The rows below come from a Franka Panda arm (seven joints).
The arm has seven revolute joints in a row. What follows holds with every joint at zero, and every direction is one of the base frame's. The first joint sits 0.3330 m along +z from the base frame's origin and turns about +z. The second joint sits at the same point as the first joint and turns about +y. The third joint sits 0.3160 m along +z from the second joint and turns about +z. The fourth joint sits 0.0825 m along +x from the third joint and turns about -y. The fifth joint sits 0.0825 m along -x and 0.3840 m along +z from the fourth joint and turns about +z. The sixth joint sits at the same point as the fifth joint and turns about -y. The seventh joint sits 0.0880 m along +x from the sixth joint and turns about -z. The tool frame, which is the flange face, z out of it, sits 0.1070 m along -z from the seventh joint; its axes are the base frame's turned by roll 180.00, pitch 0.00 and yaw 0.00 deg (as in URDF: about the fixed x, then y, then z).
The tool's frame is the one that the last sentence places.
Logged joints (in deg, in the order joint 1, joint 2, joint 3, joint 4, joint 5, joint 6, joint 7), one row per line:
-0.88 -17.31 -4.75 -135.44 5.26 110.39 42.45
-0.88 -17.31 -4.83 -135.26 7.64 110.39 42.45
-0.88 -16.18 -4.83 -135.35 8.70 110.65 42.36
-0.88 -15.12 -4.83 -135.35 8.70 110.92 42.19
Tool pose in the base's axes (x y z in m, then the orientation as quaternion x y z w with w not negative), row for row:
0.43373 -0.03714 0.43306 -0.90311 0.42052 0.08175 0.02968
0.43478 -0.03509 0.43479 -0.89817 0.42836 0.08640 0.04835
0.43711 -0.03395 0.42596 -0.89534 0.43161 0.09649 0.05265
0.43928 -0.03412 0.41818 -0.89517 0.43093 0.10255 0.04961
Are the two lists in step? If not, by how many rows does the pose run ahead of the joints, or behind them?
They are in step.
